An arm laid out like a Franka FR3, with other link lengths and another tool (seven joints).
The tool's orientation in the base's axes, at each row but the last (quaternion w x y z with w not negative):
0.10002, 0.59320, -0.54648, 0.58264
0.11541, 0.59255, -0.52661, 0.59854
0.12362, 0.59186, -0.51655, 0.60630
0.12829, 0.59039, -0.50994, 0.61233
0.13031, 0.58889, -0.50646, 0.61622
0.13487, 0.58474, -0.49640, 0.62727
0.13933, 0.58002, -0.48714, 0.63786
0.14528, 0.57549, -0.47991, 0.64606
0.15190, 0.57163, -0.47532, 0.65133
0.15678, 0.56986, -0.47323, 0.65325
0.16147, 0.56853, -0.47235, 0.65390
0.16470, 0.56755, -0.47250, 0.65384
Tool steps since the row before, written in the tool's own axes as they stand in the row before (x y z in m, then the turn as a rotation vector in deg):
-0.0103, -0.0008, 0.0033, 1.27, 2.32, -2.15
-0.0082, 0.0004, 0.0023, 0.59, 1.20, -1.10
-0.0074, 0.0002, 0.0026, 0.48, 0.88, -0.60
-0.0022, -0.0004, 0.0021, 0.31, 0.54, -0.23
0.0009, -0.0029, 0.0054, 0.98, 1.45, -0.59
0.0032, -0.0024, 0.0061, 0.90, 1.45, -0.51
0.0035, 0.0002, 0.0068, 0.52, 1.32, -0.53
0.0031, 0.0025, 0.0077, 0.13, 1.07, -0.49
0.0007, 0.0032, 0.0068, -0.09, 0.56, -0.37
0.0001, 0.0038, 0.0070, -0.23, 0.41, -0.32
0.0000, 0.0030, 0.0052, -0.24, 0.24, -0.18
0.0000, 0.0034, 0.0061, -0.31, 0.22, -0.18
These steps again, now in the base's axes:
0.0054, 0.0033, -0.0088, -3.38, 0.06, 0.46
0.0033, 0.0021, -0.0076, -1.72, 0.05, 0.18
0.0034, 0.0013, -0.0070, -1.15, -0.14, 0.12
0.0021, -0.0005, -0.0021, -0.63, -0.20, 0.06
0.0052, -0.0033, 0.0010, -1.72, -0.63, 0.28
0.0046, -0.0049, 0.0028, -1.64, -0.65, 0.20
0.0030, -0.0068, 0.0020, -1.45, -0.43, -0.07
0.0019, -0.0084, 0.0007, -1.13, -0.19, -0.31
0.0015, -0.0072, -0.0015, -0.61, 0.04, -0.29
0.0013, -0.0075, -0.0023, -0.43, 0.13, -0.35
0.0008, -0.0057, -0.0018, -0.21, 0.10, -0.30
0.0010, -0.0066, -0.0020, -0.18, 0.13, -0.36

